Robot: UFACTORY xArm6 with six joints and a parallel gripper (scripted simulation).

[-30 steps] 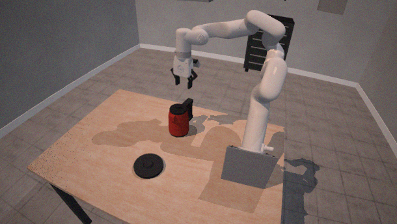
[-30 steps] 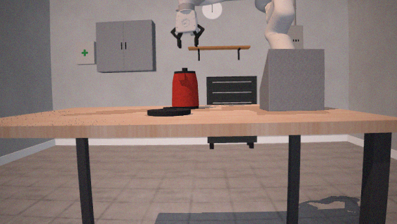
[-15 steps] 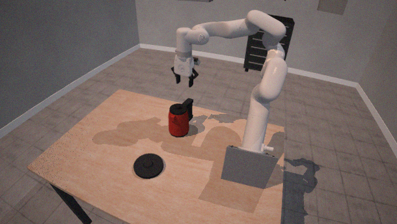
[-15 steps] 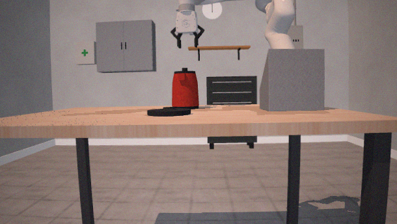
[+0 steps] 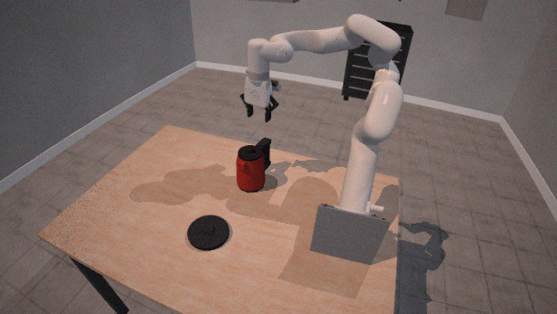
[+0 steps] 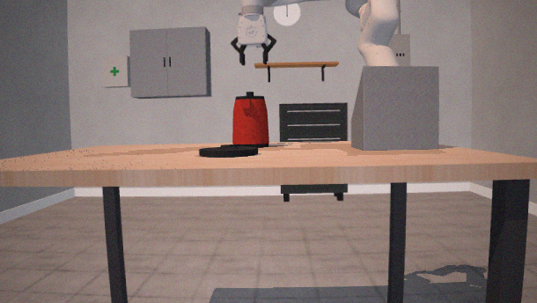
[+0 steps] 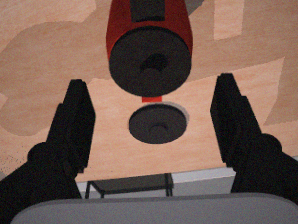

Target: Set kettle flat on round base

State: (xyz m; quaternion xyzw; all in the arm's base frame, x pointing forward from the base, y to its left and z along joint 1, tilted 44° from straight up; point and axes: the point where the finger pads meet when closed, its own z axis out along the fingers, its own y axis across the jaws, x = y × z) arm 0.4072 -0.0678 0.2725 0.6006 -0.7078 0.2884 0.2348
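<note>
Right now the red kettle is 1 cm ahead of my hand, 3 cm to the left of it and 21 cm below it. From my hand the other things lie so: black round base: 5 cm ahead, 37 cm to the left, 28 cm below.
</note>
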